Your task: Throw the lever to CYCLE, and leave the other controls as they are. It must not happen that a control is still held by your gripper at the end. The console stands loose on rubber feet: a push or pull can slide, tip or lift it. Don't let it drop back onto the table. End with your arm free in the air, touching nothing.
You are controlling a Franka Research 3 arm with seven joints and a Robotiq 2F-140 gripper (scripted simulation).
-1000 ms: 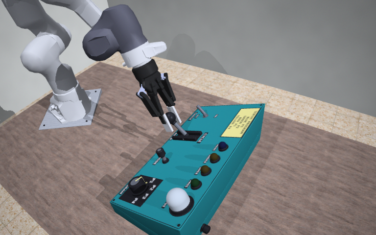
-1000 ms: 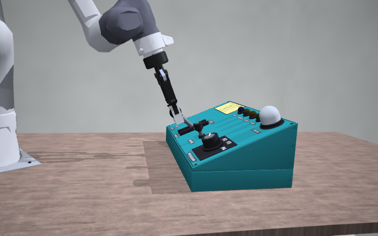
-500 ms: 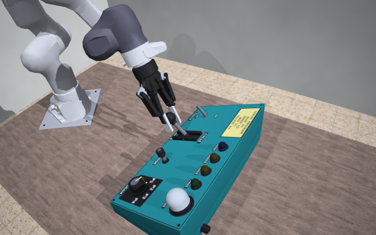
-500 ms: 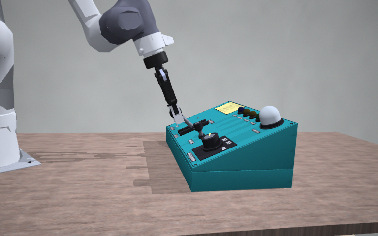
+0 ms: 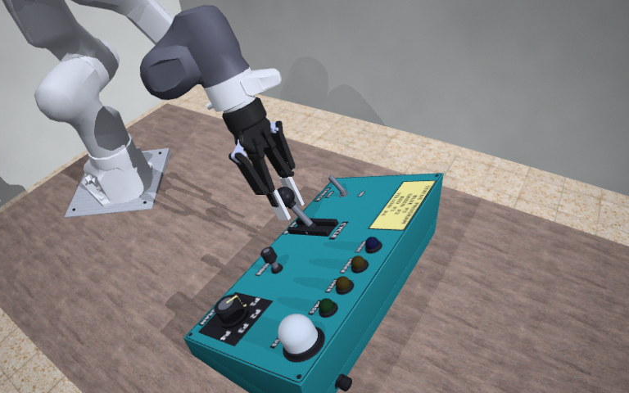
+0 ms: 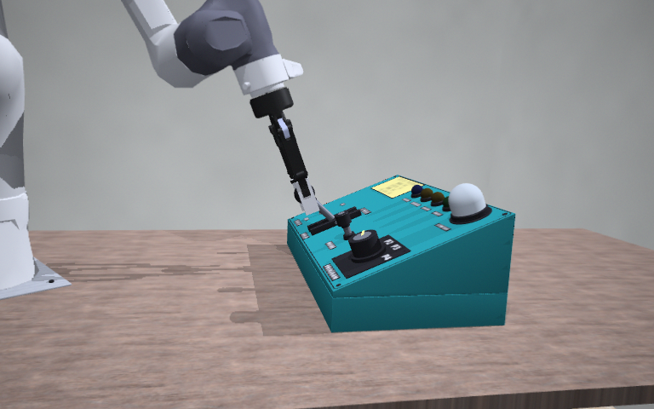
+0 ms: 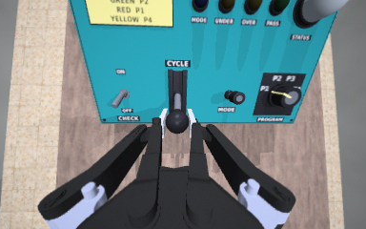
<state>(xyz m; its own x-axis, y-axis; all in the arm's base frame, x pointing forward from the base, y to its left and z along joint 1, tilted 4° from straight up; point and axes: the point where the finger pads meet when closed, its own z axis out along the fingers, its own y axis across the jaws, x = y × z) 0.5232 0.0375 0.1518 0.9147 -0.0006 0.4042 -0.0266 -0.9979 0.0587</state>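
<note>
The teal console lies 8 cm ahead of my hand, 6 cm to the right of it and 6 cm below it. Also, from my hand: black switch (5 cm ahead, 12 cm to the right, 3 cm below); then small toggle (5 cm ahead, 12 cm to the left, 4 cm below); then rotary selector (5 cm ahead, 23 cm to the right, 4 cm below).
</note>
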